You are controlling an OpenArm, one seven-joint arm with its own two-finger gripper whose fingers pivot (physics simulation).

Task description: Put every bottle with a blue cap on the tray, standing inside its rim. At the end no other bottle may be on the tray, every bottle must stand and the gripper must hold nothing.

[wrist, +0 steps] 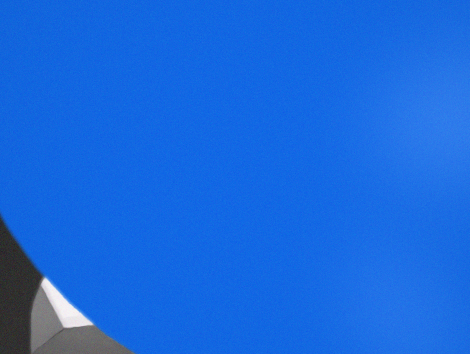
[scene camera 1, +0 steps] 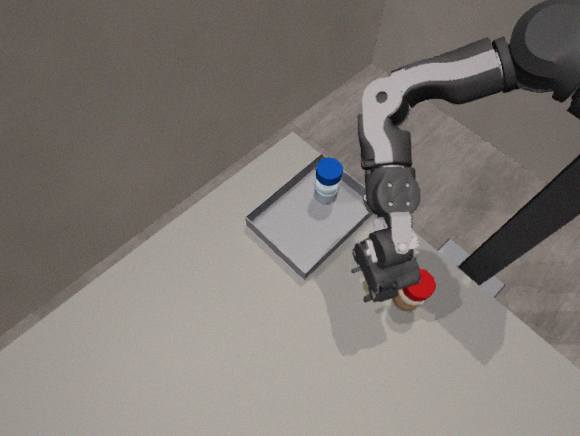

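One blue-capped bottle (scene camera 1: 328,181) stands inside the tray (scene camera 1: 276,250) (wrist: 47,312), near its back corner. A second blue cap (wrist: 240,165) fills most of the wrist view; its bottle is largely hidden under the hand in the scene view. My gripper (scene camera 1: 362,284) is low over the table beside the tray, its fingers closed in around this bottle; one dark finger shows beside the cap in the wrist view. A red-capped bottle (scene camera 1: 418,289) stands on the table right beside the hand, partly covered by it. A small yellowish patch shows by the fingers; whose it is, I cannot tell.
The pale table (scene camera 1: 200,325) extends left and toward the front. Its right edge runs close behind the red-capped bottle. The tray's raised rim lies just up and left of the hand. A dark slanted post (scene camera 1: 525,225) stands beyond the table's right edge.
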